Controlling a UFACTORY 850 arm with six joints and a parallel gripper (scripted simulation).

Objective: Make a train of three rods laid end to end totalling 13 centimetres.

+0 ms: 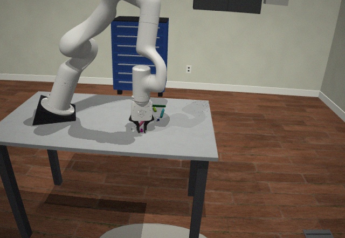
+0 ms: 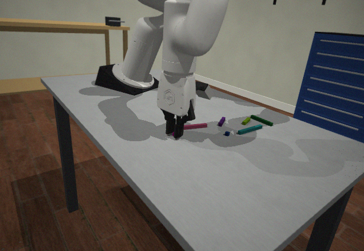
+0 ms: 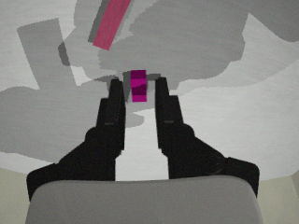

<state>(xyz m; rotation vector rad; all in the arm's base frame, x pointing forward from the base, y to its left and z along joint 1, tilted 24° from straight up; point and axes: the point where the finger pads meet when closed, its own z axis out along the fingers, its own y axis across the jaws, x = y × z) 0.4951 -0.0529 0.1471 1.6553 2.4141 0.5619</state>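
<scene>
Right now the magenta rod is 2 cm below my hand and 1 cm to the left of it. The rest, counted from my hand: purple rod 18 cm to the left, 4 cm behind, 2 cm below; then pink rod 7 cm to the left, 3 cm behind, 2 cm below; then blue rod 15 cm to the left, 4 cm ahead, 2 cm below.
</scene>
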